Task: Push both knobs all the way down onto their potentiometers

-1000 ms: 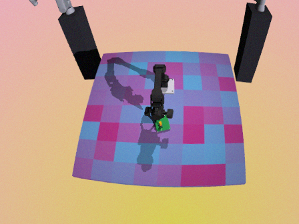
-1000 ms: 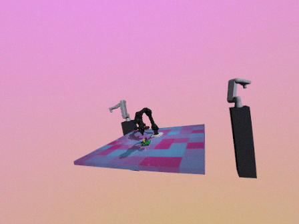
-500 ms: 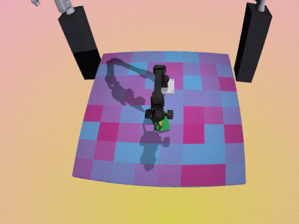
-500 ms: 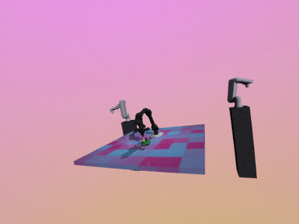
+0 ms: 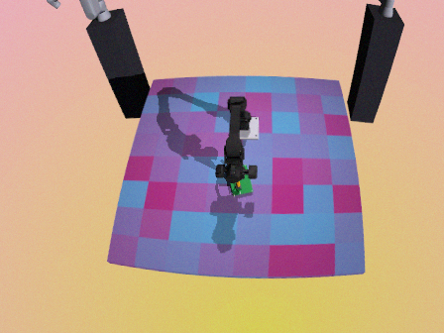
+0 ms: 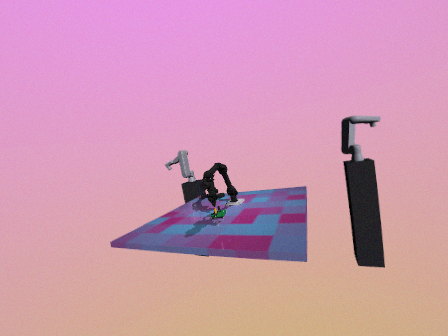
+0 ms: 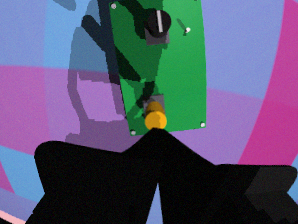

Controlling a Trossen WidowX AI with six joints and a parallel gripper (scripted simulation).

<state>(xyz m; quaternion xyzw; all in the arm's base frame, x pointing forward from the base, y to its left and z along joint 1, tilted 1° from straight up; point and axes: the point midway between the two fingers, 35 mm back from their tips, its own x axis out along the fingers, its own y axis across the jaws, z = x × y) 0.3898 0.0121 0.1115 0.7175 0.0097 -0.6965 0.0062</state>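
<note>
The orange knob lies 4 cm below my gripper tip. Round my gripper tip: black knob: 8 cm behind, 3 cm below, 1 cm to the right.
</note>
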